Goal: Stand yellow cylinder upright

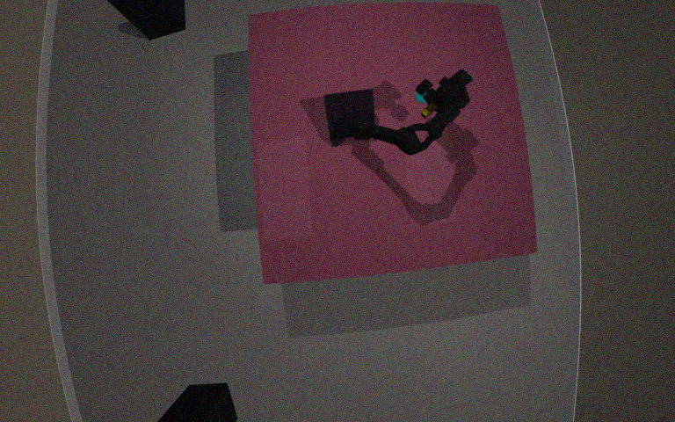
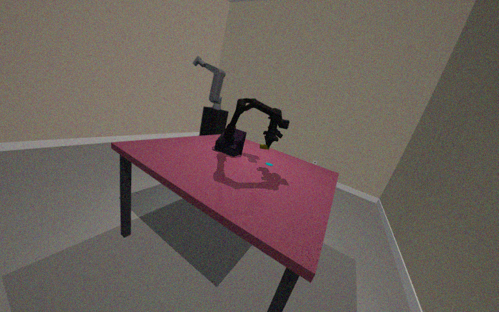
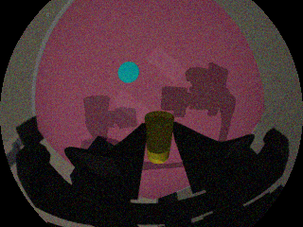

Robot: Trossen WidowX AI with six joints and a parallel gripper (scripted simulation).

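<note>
Now: the cyan circle 2 cm ahead of my gripper tip, 10 cm to the left of it and 15 cm below it. Round my gripper tip: yellow tall cylinder 2 cm behind, 1 cm to the right.
</note>
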